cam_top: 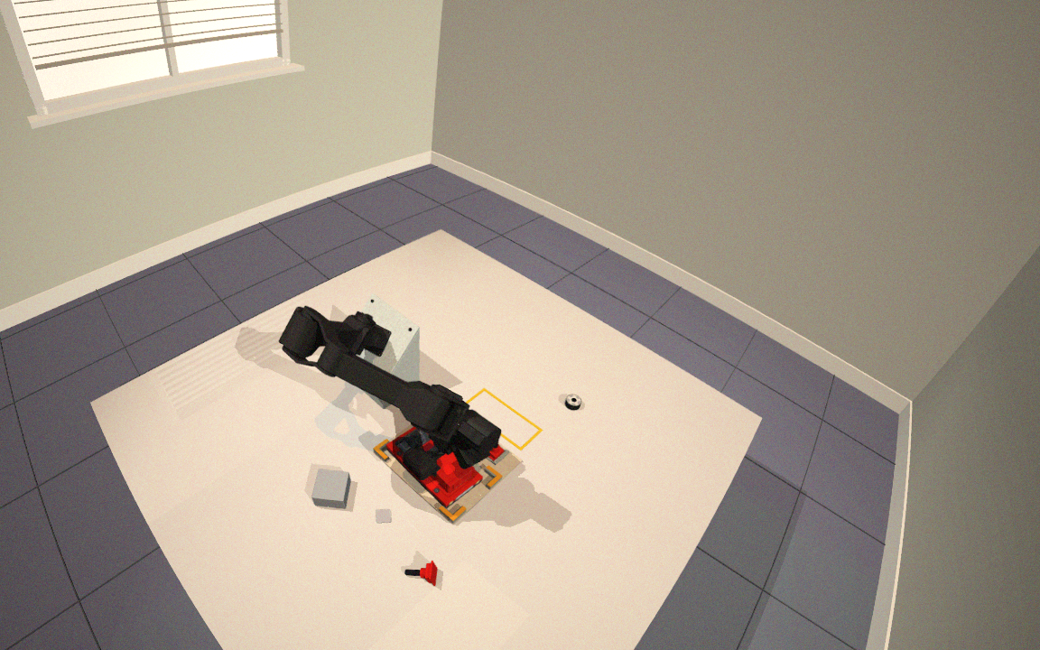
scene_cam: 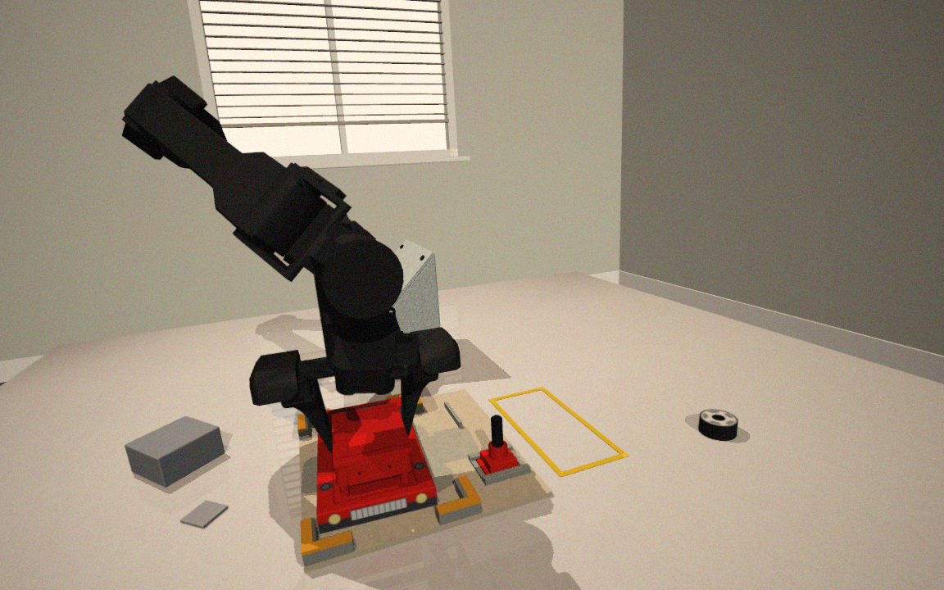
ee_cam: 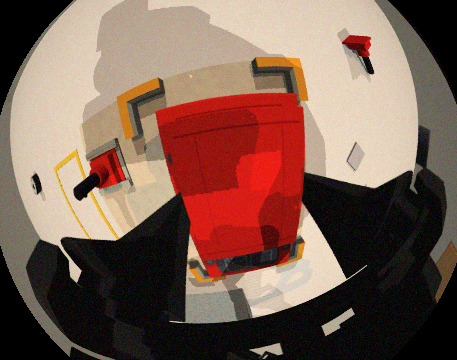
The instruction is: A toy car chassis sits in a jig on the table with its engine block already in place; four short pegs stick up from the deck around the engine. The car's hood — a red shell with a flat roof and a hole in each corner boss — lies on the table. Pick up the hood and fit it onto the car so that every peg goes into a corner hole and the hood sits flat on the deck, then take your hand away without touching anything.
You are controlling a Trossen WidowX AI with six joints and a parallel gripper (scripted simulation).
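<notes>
Now: the red hood right at my gripper tip. Round my gripper tip: small grey plate 40 mm behind, 160 mm to the right, 50 mm below; then grey engine block 30 mm below.
</notes>
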